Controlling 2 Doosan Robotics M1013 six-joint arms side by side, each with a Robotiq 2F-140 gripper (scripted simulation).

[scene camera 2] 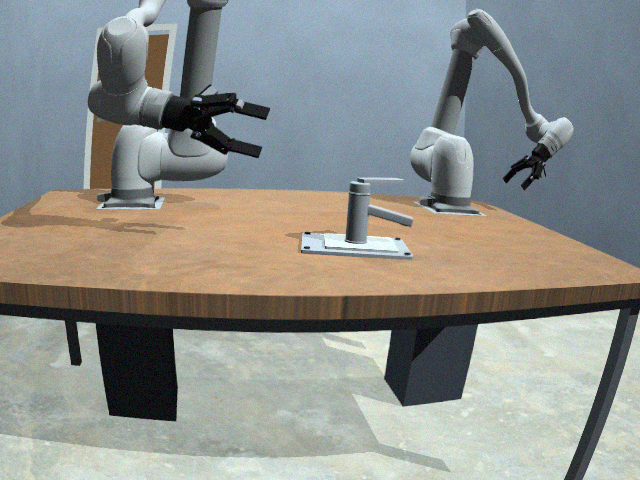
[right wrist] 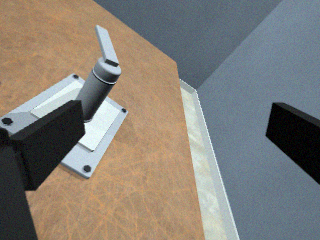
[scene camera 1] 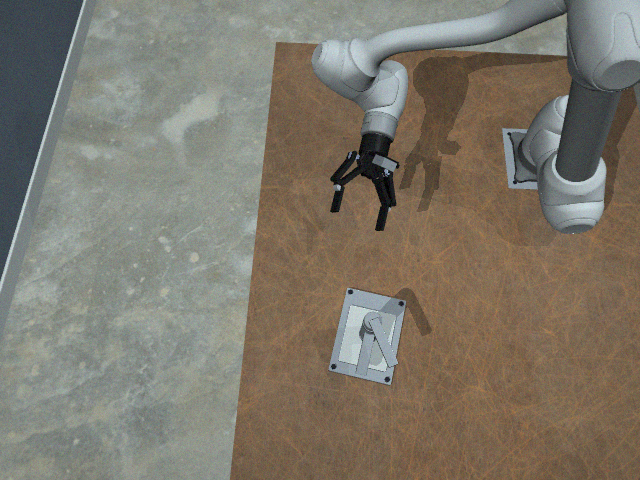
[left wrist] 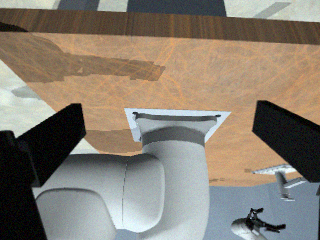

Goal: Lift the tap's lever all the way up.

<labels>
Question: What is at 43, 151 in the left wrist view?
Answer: My left gripper.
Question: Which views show my left gripper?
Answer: Scene camera 2 and the left wrist view only.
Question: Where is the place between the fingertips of my right gripper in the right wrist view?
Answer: At 175, 118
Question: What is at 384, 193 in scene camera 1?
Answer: My right gripper.
</labels>
